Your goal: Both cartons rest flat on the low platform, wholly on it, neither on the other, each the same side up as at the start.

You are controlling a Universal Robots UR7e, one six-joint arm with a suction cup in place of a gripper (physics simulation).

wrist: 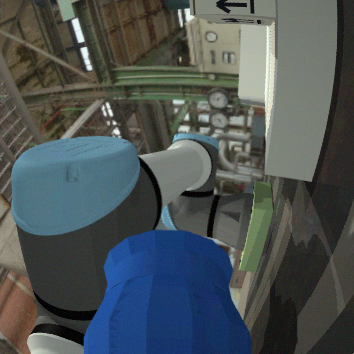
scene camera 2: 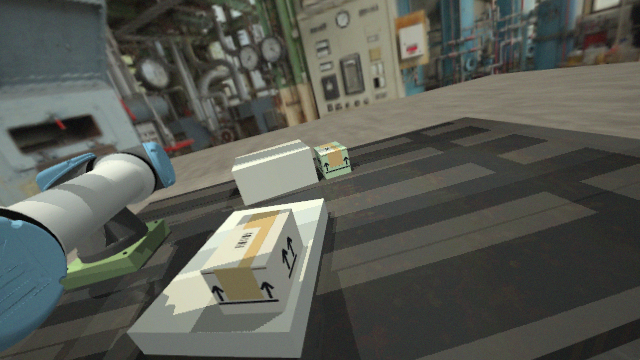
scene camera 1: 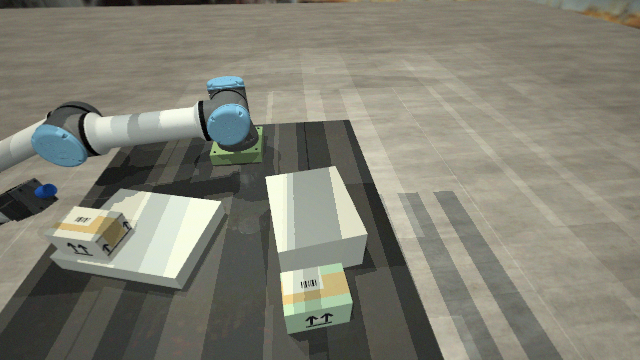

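Seen in the pictures: hand at its tool point: (wrist: 165, 278) (scene camera 1: 49, 189); arm's base at its link origin: (wrist: 248, 221) (scene camera 2: 116, 243).
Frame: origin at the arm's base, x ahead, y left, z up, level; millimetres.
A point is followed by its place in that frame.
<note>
The white carton (scene camera 1: 82, 227) {x 453, y -278, z 79 mm} (scene camera 2: 247, 250) {x 438, y -318, z 79 mm} with tan tape rests flat near one end of the low platform (scene camera 1: 165, 235) {x 432, y -131, z 4 mm} (scene camera 2: 170, 342) {x 300, y -336, z -17 mm} (wrist: 300, 100) {x 310, y -339, z -18 mm}, arrows pointing up. Part of this carton (wrist: 240, 7) {x 388, y -335, z 33 mm} shows at the top of the wrist view. The green carton (scene camera 1: 317, 295) {x 645, y 233, z 42 mm} (scene camera 2: 334, 160) {x 629, y 163, z 12 mm} stands flat on the dark mat, arrows up, beside the end of the taller block. My gripper, a blue suction cup (scene camera 1: 46, 191) (wrist: 169, 285), is open with nothing on it. It is tilted sideways, behind and above the white carton, apart from it. It does not show in scene camera 2.
The taller white block (scene camera 1: 317, 215) {x 467, y 251, z 75 mm} (scene camera 2: 275, 172) {x 436, y 140, z 32 mm} (wrist: 252, 65) {x 403, y 135, z 37 mm} stands on the dark mat (scene camera 1: 240, 310) {x 619, y 66, z -45 mm} (scene camera 2: 425, 250) {x 692, y -272, z -44 mm}, to the right of the platform in scene camera 1. My arm's green base (scene camera 1: 237, 156) {x 86, y 4, z -14 mm} (scene camera 2: 120, 260) {x 68, y -89, z -6 mm} (wrist: 257, 225) {x 47, y -89, z -19 mm} is behind both. The arm reaches left from it.
</note>
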